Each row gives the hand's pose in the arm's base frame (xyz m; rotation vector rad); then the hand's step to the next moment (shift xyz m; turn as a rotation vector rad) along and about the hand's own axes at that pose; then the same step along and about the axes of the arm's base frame.
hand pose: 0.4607 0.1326 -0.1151 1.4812 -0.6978 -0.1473
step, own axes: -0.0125 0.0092 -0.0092 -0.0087 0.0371 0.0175
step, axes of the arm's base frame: -0.0082 0.0152 0.0050 -0.0278 -0.0062 0.0308
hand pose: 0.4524 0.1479 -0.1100 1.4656 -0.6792 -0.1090
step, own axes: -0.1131 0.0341 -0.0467 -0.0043 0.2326 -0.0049
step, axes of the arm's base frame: -0.0804 0.0981 -0.0063 -0.0781 0.0380 0.2159
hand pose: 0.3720 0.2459 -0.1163 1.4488 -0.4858 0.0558
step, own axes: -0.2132 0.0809 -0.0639 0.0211 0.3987 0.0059
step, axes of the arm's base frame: -0.2004 0.1261 -0.0018 -0.1122 0.0442 0.3807
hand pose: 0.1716 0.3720 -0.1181 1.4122 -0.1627 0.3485
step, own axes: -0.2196 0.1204 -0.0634 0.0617 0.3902 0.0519
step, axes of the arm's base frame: -0.2521 0.0456 0.0333 -0.0669 0.0037 0.3928
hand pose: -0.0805 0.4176 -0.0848 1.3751 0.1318 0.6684
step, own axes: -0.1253 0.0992 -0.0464 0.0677 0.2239 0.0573
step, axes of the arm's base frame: -0.1588 -0.0197 0.0459 0.0005 -0.0051 0.2408
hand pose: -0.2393 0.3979 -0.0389 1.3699 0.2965 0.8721
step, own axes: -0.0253 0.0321 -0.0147 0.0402 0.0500 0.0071
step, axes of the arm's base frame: -0.0381 -0.0082 0.0191 0.0130 0.0202 0.0599
